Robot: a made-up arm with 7 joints. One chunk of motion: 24 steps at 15 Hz.
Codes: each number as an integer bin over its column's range. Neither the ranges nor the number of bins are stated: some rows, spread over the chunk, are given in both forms.
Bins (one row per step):
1: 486 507 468 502 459 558 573
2: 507 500 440 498 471 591 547
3: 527 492 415 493 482 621 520
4: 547 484 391 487 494 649 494
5: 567 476 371 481 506 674 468
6: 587 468 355 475 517 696 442
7: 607 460 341 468 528 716 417
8: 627 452 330 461 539 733 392
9: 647 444 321 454 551 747 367
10: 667 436 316 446 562 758 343
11: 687 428 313 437 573 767 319
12: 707 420 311 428 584 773 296
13: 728 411 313 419 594 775 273
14: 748 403 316 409 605 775 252
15: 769 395 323 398 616 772 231
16: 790 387 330 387 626 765 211
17: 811 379 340 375 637 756 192
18: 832 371 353 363 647 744 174
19: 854 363 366 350 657 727 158
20: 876 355 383 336 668 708 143
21: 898 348 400 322 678 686 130
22: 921 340 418 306 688 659 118
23: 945 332 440 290 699 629 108
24: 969 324 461 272 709 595 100
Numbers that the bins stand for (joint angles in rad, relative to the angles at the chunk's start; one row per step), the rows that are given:
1: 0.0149 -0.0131 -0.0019 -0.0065 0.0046 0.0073 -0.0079
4: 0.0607 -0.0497 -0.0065 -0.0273 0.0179 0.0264 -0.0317
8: 0.1207 -0.1006 -0.0102 -0.0632 0.0350 0.0441 -0.0623
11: 0.1658 -0.1388 -0.0112 -0.0963 0.0480 0.0512 -0.0842
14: 0.2116 -0.1786 -0.0110 -0.1350 0.0601 0.0529 -0.1043
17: 0.2589 -0.2168 -0.0096 -0.1820 0.0723 0.0489 -0.1223
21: 0.3242 -0.2661 -0.0060 -0.2552 0.0879 0.0342 -0.1410
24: 0.3775 -0.3043 -0.0023 -0.3243 0.0997 0.0151 -0.1500
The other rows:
2: 0.0306 -0.0242 -0.0036 -0.0121 0.0092 0.0142 -0.0157
3: 0.0456 -0.0369 -0.0051 -0.0190 0.0133 0.0205 -0.0238
5: 0.0757 -0.0624 -0.0077 -0.0356 0.0225 0.0317 -0.0395
6: 0.0907 -0.0751 -0.0087 -0.0438 0.0267 0.0363 -0.0473
7: 0.1057 -0.0879 -0.0095 -0.0535 0.0308 0.0405 -0.0548
9: 0.1357 -0.1133 -0.0107 -0.0729 0.0396 0.0470 -0.0698
10: 0.1508 -0.1261 -0.0110 -0.0839 0.0438 0.0493 -0.0770
12: 0.1808 -0.1515 -0.0113 -0.1088 0.0521 0.0525 -0.0911
13: 0.1965 -0.1659 -0.0112 -0.1212 0.0559 0.0529 -0.0980
15: 0.2273 -0.1913 -0.0106 -0.1502 0.0643 0.0523 -0.1106
16: 0.2431 -0.2041 -0.0102 -0.1654 0.0681 0.0508 -0.1166
18: 0.2746 -0.2295 -0.0088 -0.1986 0.0761 0.0464 -0.1277
19: 0.2911 -0.2423 -0.0080 -0.2165 0.0799 0.0428 -0.1326
20: 0.3077 -0.2550 -0.0070 -0.2359 0.0841 0.0388 -0.1371
22: 0.3414 -0.2789 -0.0049 -0.2773 0.0917 0.0285 -0.1446
23: 0.3595 -0.2916 -0.0036 -0.2994 0.0959 0.0222 -0.1476

